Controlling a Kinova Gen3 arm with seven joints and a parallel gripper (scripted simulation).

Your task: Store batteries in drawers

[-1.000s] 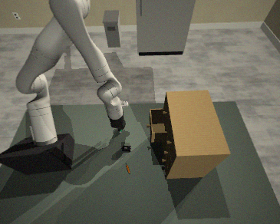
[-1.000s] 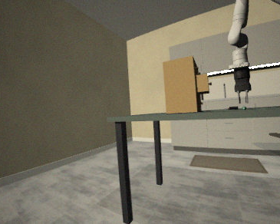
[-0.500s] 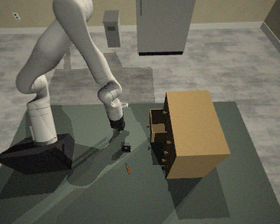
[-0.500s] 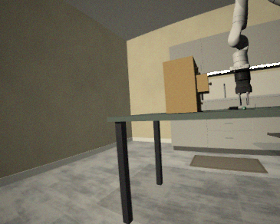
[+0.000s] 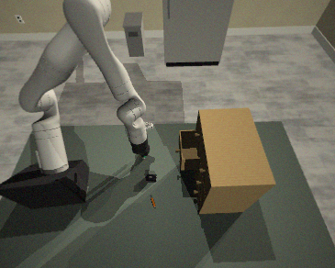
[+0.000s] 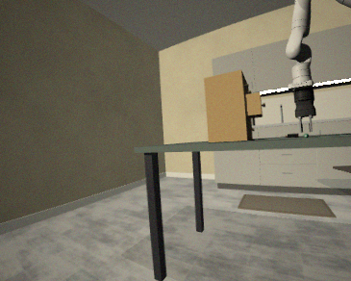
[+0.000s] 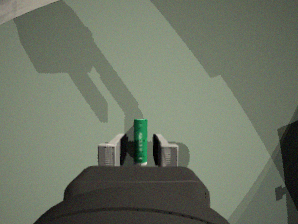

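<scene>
Right now my hand is 30 mm above the green battery. The rest, counted from my hand: thin orange battery (60 mm ahead, 240 mm to the right, 30 mm below); small black block (60 mm ahead, 120 mm to the right, 30 mm below).
</scene>
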